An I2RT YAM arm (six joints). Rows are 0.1 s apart.
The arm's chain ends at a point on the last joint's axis. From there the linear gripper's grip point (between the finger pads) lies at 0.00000 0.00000 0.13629 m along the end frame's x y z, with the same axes.
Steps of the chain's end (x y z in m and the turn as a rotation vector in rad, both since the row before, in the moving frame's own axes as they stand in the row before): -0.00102, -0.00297, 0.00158, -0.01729, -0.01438, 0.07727; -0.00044, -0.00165, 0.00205, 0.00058, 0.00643, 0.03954; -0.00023, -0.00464, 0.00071, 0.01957, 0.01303, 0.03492; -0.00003, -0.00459, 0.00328, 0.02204, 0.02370, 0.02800; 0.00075, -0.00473, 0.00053, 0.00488, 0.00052, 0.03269; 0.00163, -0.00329, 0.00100, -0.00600, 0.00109, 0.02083; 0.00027, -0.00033, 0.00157, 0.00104, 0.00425, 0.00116; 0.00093, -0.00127, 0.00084, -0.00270, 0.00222, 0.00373; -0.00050, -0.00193, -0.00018, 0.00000, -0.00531, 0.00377
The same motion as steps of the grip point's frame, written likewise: -0.00307, -0.00069, 0.00155, -0.01729, -0.01438, 0.07727; 0.00044, -0.00171, 0.00205, 0.00058, 0.00643, 0.03954; 0.00159, -0.00728, 0.00067, 0.01957, 0.01303, 0.03492; 0.00324, -0.00755, 0.00321, 0.02204, 0.02370, 0.02800; 0.00083, -0.00539, 0.00053, 0.00488, 0.00052, 0.03269; 0.00177, -0.00247, 0.00100, -0.00600, 0.00109, 0.02083; 0.00085, -0.00047, 0.00157, 0.00104, 0.00425, 0.00116; 0.00123, -0.00090, 0.00084, -0.00270, 0.00222, 0.00373; -0.00122, -0.00193, -0.00018, 0.00000, -0.00531, 0.00377
